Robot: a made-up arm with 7 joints.
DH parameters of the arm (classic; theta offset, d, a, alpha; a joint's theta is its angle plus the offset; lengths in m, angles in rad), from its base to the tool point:
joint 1: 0 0.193 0 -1.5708
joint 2: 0 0 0 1.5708
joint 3: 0 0.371 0.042 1.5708
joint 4: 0 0 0.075 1.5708
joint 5: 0 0.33 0 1.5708
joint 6: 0 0 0.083 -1.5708
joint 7: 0 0.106 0 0
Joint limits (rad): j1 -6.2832..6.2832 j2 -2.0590..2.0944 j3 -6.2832..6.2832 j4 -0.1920..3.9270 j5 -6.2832..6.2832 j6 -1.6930..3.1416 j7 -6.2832..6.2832
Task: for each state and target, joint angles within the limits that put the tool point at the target. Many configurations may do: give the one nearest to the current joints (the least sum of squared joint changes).
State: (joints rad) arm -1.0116 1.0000 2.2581 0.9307 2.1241 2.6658 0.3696
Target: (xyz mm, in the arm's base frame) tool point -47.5 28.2 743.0
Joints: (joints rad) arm -0.9376 0.6837 2.9060 1.1922 2.1209 2.4812 0.3696
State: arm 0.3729 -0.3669 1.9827 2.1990 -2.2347 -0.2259 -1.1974
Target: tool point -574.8 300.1 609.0
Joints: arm 0.0054 -0.6671 1.9573 2.2886 -2.1920 0.0354 -1.1974
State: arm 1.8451 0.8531 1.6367 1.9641 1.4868 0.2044 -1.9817
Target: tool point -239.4 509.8 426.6
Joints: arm 1.0665 0.6310 1.5132 1.4519 1.6918 -0.2123 -1.9817
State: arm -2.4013 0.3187 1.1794 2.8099 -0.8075 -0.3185 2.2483
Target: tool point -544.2 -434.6 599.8
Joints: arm -2.5948 1.0950 1.1039 2.7272 -0.7688 -0.3620 2.2483
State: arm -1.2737 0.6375 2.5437 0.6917 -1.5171 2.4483 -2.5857
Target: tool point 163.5 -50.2 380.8
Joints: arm -1.6363 0.9135 2.7673 0.3822 -1.2707 2.7895 -2.5857
